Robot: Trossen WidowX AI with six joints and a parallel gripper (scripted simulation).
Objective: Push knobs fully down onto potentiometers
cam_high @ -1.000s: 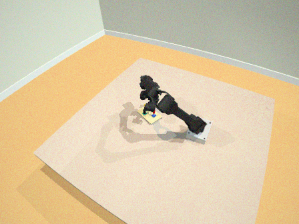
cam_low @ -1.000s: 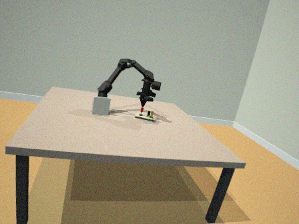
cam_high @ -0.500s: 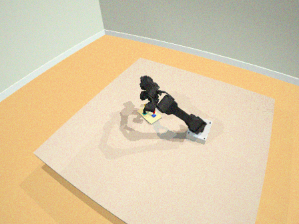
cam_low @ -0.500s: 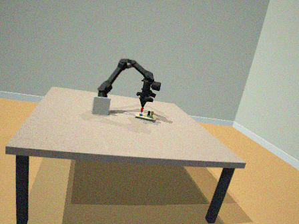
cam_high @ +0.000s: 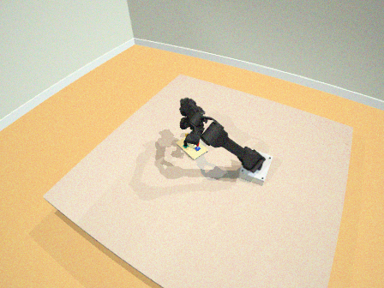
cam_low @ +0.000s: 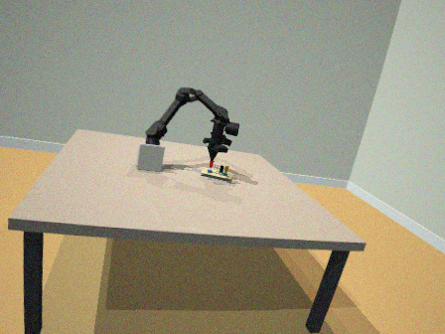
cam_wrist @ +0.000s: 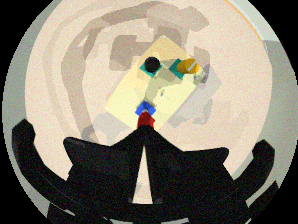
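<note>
The red knob is 1 cm below my gripper tip. Round my gripper tip: yellow knob (8 cm ahead, 3 cm to the right, 3 cm below).
</note>
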